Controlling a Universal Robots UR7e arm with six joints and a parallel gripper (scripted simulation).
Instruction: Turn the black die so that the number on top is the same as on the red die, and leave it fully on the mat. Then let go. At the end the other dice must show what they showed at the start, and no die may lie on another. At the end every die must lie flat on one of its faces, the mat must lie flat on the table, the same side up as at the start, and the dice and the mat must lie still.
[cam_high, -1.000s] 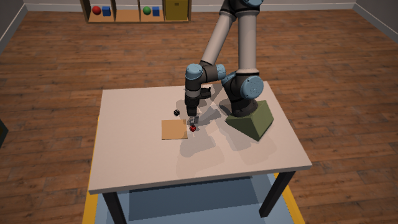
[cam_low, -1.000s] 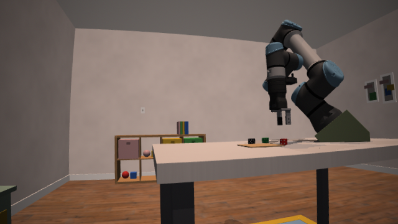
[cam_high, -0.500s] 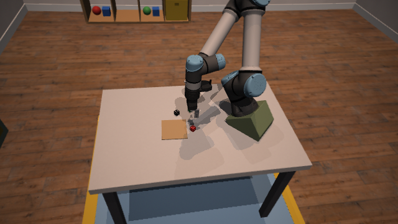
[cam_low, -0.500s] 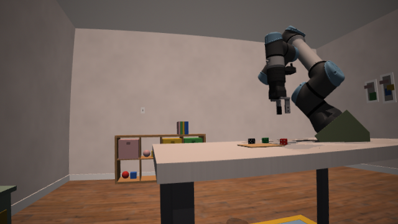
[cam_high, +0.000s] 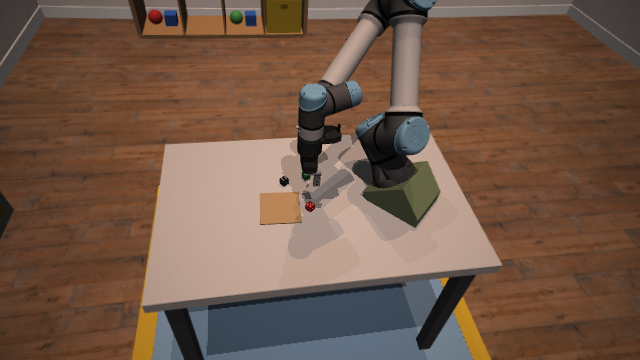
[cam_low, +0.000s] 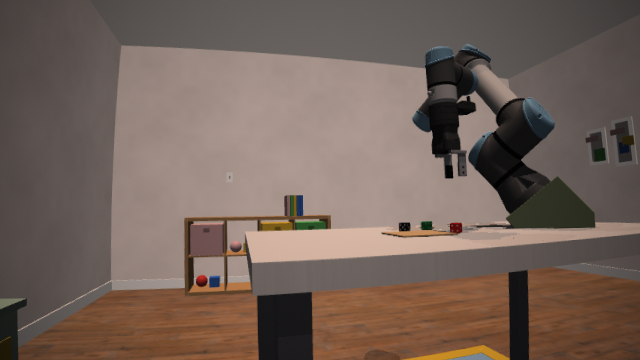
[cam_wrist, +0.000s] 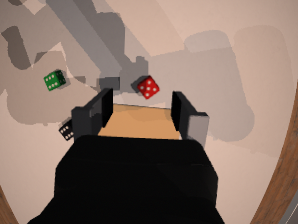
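Right now my hand is 15 cm to the left of the black die, 15 cm above it and 5 cm short of it. Round my hand: red die 15 cm below, 1 cm ahead; green die 15 cm below, 14 cm to the right, 4 cm behind; tan mat 16 cm below, 11 cm ahead, 4 cm to the right.
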